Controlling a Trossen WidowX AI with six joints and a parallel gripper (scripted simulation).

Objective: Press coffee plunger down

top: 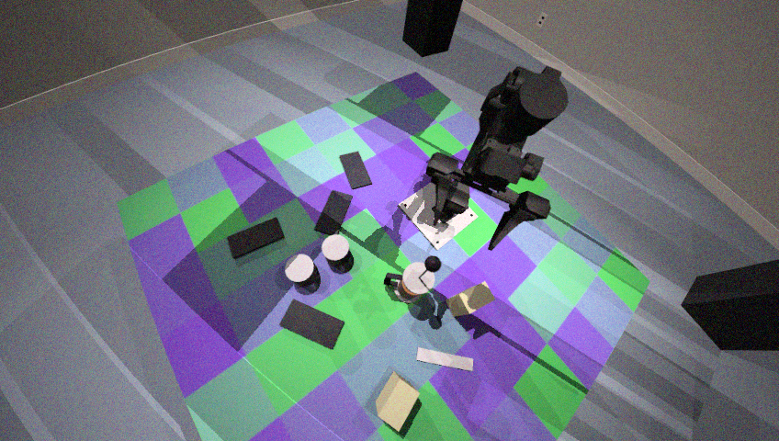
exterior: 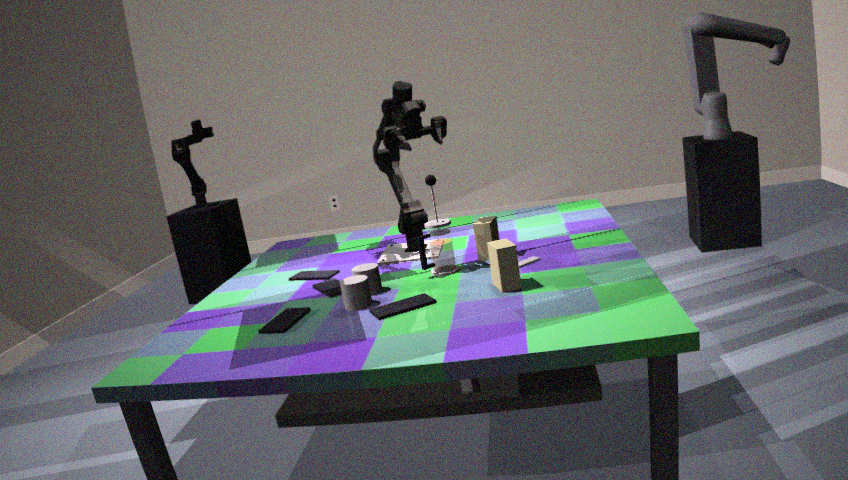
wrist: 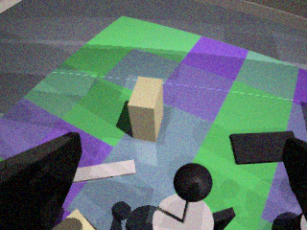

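Now: gripper tip 22 cm above the coffee press, 4 cm short of it and 1 cm to the left of it.
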